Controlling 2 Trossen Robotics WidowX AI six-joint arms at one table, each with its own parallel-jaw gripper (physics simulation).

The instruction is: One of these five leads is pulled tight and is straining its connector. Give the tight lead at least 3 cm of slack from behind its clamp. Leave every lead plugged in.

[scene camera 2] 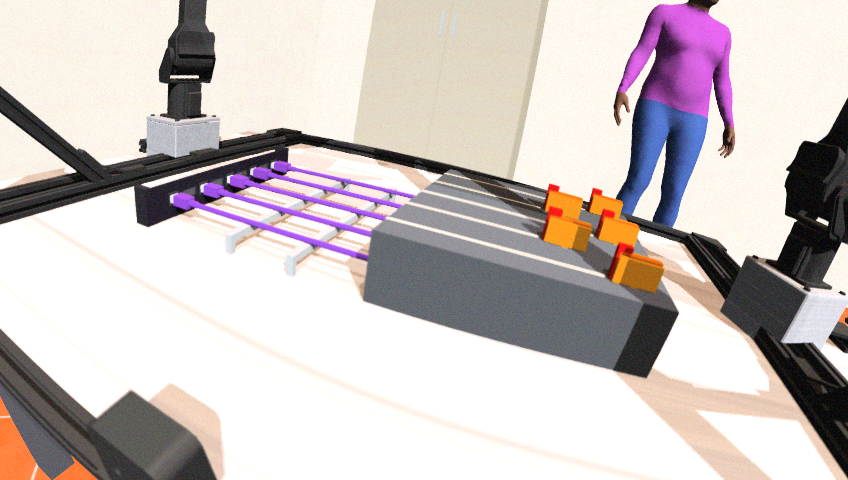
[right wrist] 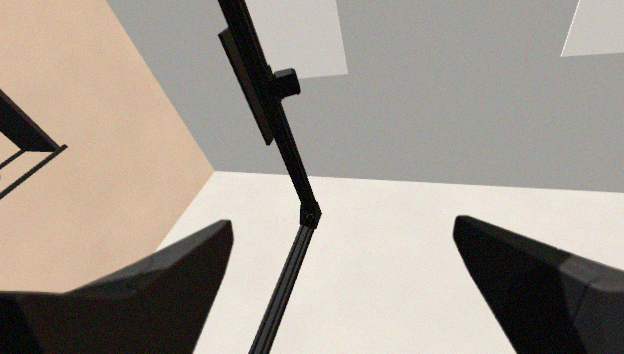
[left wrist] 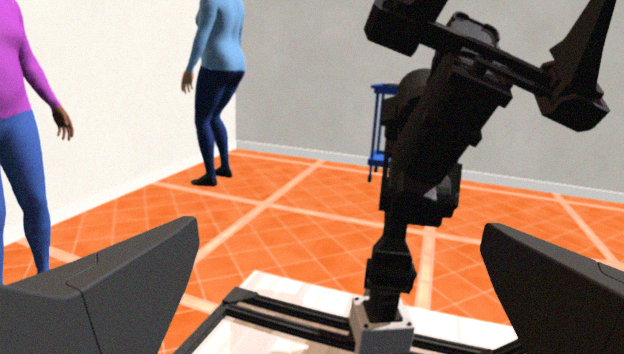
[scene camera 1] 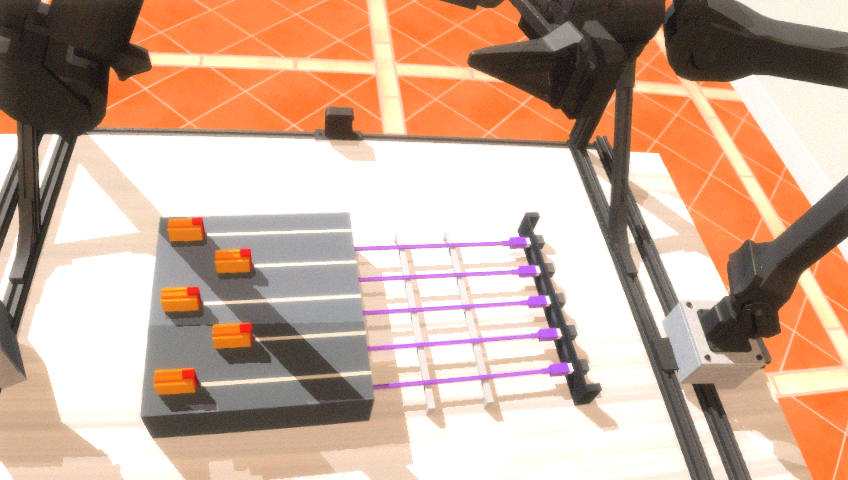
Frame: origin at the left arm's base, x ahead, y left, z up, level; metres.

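Where they show: left gripper, fingertip midpoint: (left wrist: pixel 342 234) (scene camera 1: pixel 439 20); right gripper, fingertip midpoint: (right wrist: pixel 342 228); left arm's base, link origin: (scene camera 2: pixel 183 116) (scene camera 1: pixel 723 331); right arm's base, link origin: (scene camera 2: pixel 797 275) (left wrist: pixel 382 311).
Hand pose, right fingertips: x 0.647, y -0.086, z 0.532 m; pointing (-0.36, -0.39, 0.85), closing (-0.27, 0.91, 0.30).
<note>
Each offset is from my right fingertips to the centre of the thing. "pt": to the spot under its first point.
Five purple leads {pt dx -0.291, dy -0.076, dz -0.585 m} (scene camera 1: pixel 452 245) (scene camera 2: pixel 273 230) run side by side from plugs {dx -0.393, dy -0.090, dz -0.587 m} (scene camera 1: pixel 518 242) (scene camera 2: pixel 183 202) in a black strip (scene camera 1: pixel 557 321) (scene camera 2: pixel 142 208) to a grey block (scene camera 1: pixel 297 246) (scene camera 2: pixel 487 297). All look nearly straight; I cannot tell which is tight. All five plugs appear seated. On the block, pale lines lead to orange clamps {pt dx +0.068, dy -0.026, dz -0.524 m} (scene camera 1: pixel 185 230) (scene camera 2: pixel 636 270) with red parts, standing staggered. My left gripper (left wrist: pixel 342 234) is open and empty, raised beyond the table's back edge in scene camera 1. My right gripper (right wrist: pixel 342 228) is open and empty, facing the wall and ceiling, away from the leads.
Two pale rails {pt dx -0.239, dy +0.119, dz -0.590 m} (scene camera 1: pixel 423 368) {dx -0.214, dy -0.099, dz -0.601 m} (scene camera 2: pixel 291 264) cross beneath the leads. A black frame (scene camera 1: pixel 238 134) borders the table and carries a small black block {pt dx -0.119, dy -0.305, dz -0.568 m} (scene camera 1: pixel 339 121) (scene camera 2: pixel 148 437). The left arm's silver base (scene camera 1: pixel 708 344) (scene camera 2: pixel 183 135) stands beyond the strip. People stand beyond the table.
</note>
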